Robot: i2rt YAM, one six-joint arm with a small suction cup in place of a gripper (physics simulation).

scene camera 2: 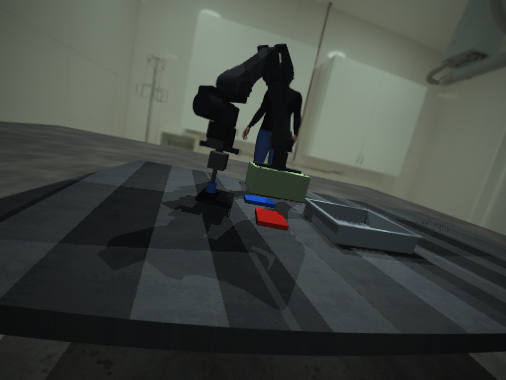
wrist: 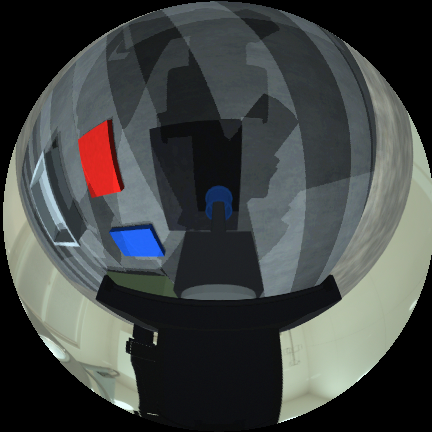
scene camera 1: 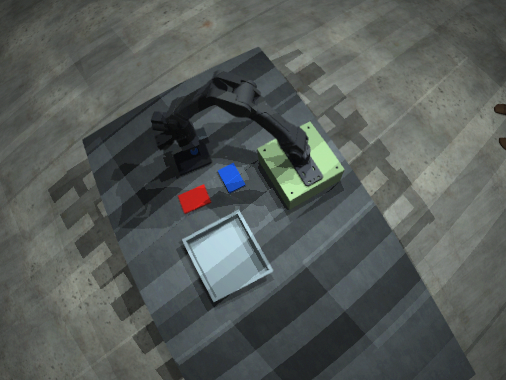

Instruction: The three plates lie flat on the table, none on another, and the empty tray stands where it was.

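Seen in the pictures: hand, tool point: [scene camera 2: 209, 195] [wrist: 218, 192] [scene camera 1: 194, 152]; arm's base, link origin: [scene camera 2: 277, 168] [scene camera 1: 300, 159].
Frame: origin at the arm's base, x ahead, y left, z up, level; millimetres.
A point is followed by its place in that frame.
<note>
My suction cup [scene camera 1: 194, 151] [scene camera 2: 211, 187] [wrist: 219, 200] sits pressed on the top of a black plate [scene camera 1: 189, 162] @[x 345, y -224, z -77 mm] [scene camera 2: 219, 197] @[x 350, y -229, z -77 mm] [wrist: 177, 173] @[x 342, y -217, z -78 mm], which lies low at the table's far left part; I cannot tell if it touches the table. A blue plate [scene camera 1: 231, 178] @[x 233, y -92, z -92 mm] [scene camera 2: 259, 200] @[x 248, y -99, z -92 mm] [wrist: 137, 240] @[x 240, y -108, z -92 mm] lies flat on the table to its right. A red plate [scene camera 1: 194, 198] @[x 388, y -90, z -92 mm] [scene camera 2: 271, 219] @[x 416, y -93, z -92 mm] [wrist: 98, 158] @[x 392, y -101, z -92 mm] lies flat nearer the tray. The three plates are apart from one another. The grey tray [scene camera 1: 211, 226] @[x 376, y 48, z -52 mm] [scene camera 2: 364, 237] @[x 483, y 123, z -77 mm] [wrist: 66, 243] @[x 270, y 125, z -54 mm] is empty.
The arm's green base block [scene camera 1: 323, 151] @[x -88, y 14, z 0 mm] [scene camera 2: 275, 185] @[x 109, y -21, z -56 mm] [wrist: 132, 282] @[x 109, y -14, z -75 mm] stands right of the blue plate. A person [scene camera 2: 274, 124] stands behind the table in the background. The table's edges run close to the left of the black plate.
</note>
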